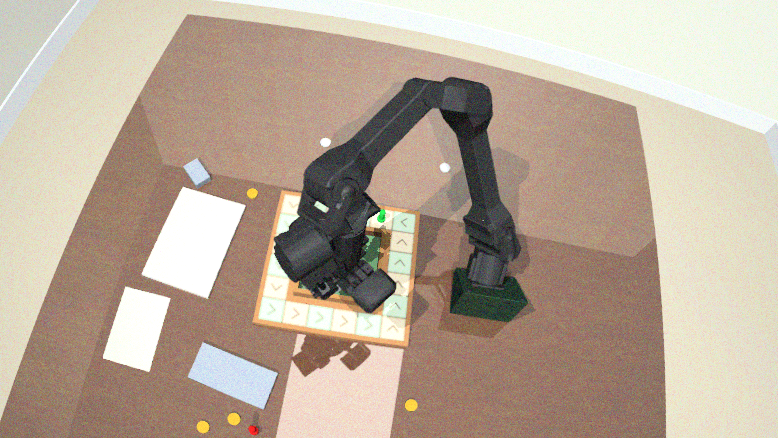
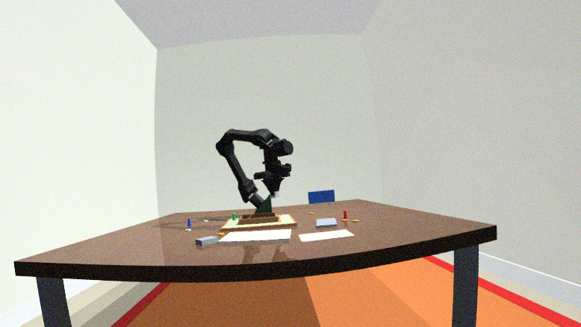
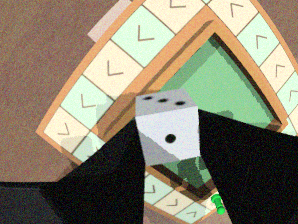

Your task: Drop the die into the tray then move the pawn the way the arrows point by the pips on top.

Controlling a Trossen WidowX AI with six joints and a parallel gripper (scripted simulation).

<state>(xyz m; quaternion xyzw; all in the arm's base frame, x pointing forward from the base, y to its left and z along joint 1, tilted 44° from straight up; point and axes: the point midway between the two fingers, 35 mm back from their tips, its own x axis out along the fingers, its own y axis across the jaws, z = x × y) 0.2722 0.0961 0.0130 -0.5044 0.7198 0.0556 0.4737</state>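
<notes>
Now: gripper tip 19 cm to the left of the green pawn, 9 cm above it and 7 cm past it. Round my gripper tip: green dice tray: 11 cm below, 8 cm to the right; grey-blue card: 17 cm to the left, 17 cm ahead, 11 cm below; white die: right at my gripper tip.
</notes>
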